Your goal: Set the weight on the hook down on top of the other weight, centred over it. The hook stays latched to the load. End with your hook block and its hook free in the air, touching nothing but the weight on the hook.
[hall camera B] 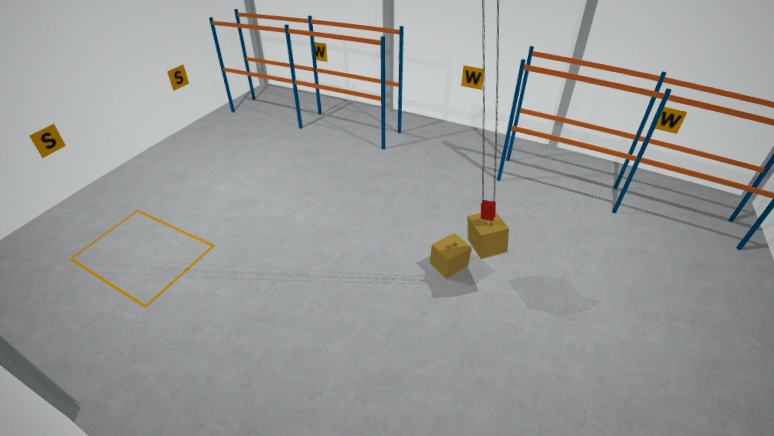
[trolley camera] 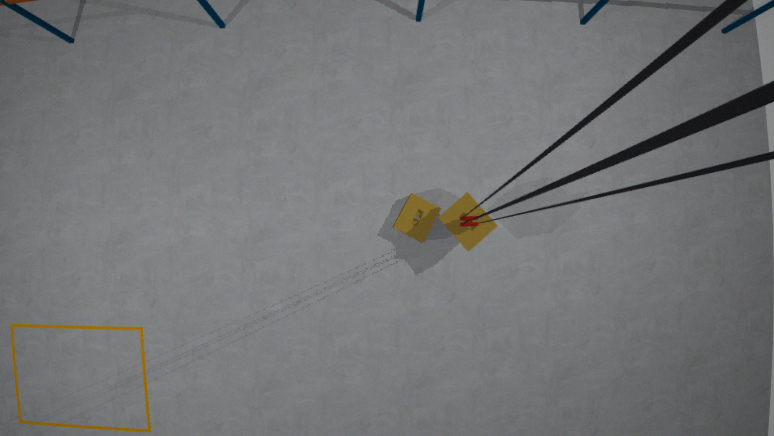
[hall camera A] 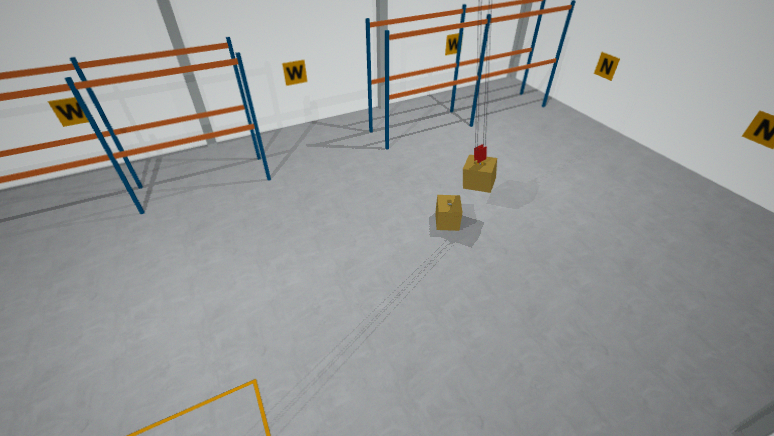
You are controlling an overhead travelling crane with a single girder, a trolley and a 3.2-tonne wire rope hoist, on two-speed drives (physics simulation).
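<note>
My red hook block (hall camera A: 480, 153) (hall camera B: 488, 210) (trolley camera: 469, 220) hangs on its ropes, with its hook latched to a yellow-brown box-shaped weight (hall camera A: 479, 177) (hall camera B: 488, 238) (trolley camera: 468, 238). This weight hangs clear of the floor, its shadow apart from it. The other weight (hall camera A: 448, 217) (hall camera B: 449, 262) (trolley camera: 408, 216), a similar box with a small lifting eye on top, stands on the floor. In the trolley view the hanging weight is right of it, with a very narrow gap between their outlines, and turned differently. The hook itself is small and partly hidden.
Two blue and orange racks stand along the W wall, one at the left (hall camera A: 105, 146) (hall camera B: 382, 92) and one at the right (hall camera A: 387, 89) (hall camera B: 641, 151). A yellow rectangle outline (hall camera A: 192, 407) (hall camera B: 108, 282) (trolley camera: 76, 326) is marked on the floor, lower left in the trolley view.
</note>
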